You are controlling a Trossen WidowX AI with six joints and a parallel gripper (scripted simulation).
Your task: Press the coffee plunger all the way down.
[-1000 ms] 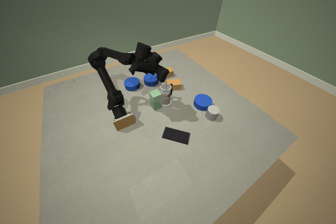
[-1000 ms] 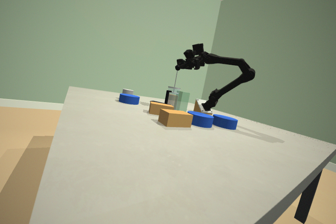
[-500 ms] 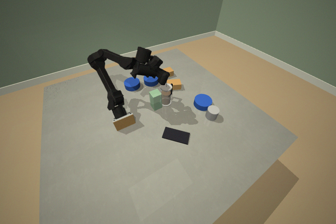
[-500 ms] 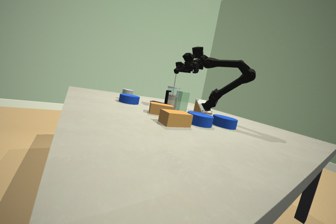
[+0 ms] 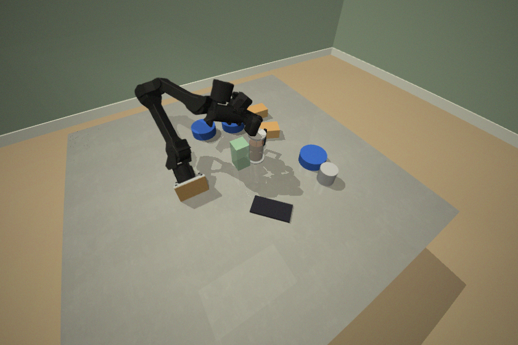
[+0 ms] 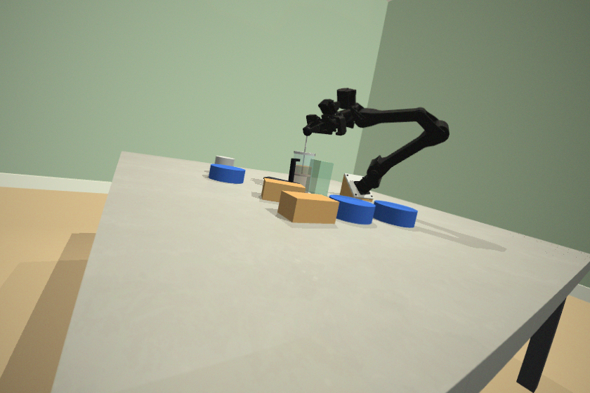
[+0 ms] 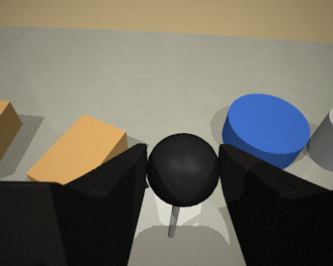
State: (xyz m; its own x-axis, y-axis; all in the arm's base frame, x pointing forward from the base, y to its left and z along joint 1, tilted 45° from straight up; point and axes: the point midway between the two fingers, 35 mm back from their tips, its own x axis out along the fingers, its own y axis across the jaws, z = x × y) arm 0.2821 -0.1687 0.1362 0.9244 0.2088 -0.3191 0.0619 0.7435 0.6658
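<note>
My gripper tip is now 110 mm above the glass coffee press and 10 mm to the right of it. The rest, counted from my gripper tip: grey cylinder 270 mm to the right, 180 mm below, 150 mm ahead; flat black plate 240 mm to the right, 220 mm below, 120 mm behind; pale green block 160 mm below, 90 mm behind, 10 mm to the left.
</note>
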